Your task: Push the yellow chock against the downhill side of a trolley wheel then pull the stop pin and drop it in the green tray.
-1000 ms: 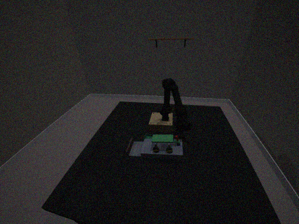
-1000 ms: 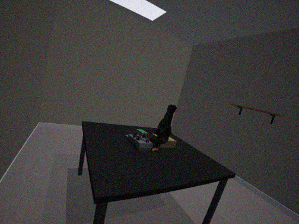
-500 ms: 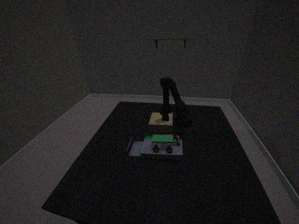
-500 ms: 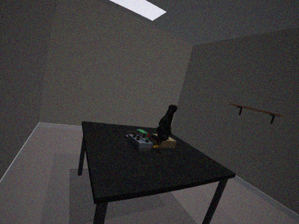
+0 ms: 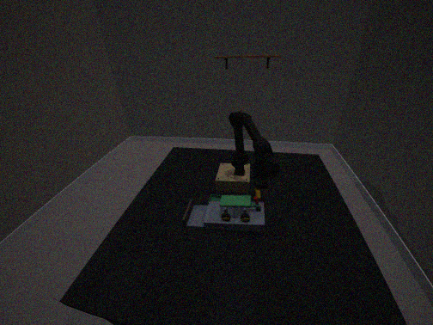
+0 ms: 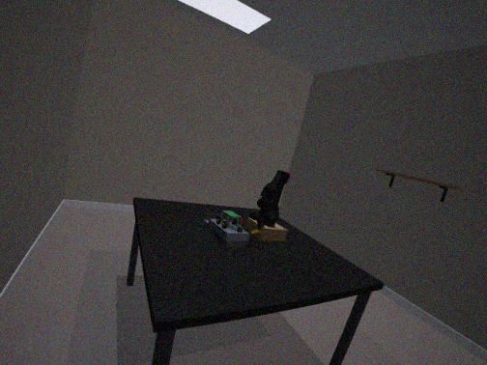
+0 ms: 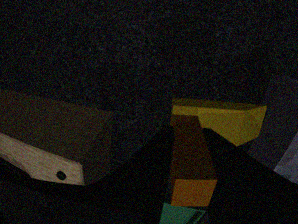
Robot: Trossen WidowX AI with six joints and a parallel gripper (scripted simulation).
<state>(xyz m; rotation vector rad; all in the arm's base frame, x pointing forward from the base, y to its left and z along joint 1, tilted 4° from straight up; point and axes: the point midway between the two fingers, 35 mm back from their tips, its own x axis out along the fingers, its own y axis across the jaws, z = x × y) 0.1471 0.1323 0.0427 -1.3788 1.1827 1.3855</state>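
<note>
The red-headed stop pin is 150 mm ahead of my gripper tip, 10 mm to the left of it and 20 mm above it. From my gripper tip the other things lie so: yellow chock: 20 mm ahead, 10 mm below; trolley: 180 mm ahead, 90 mm to the right.
</note>
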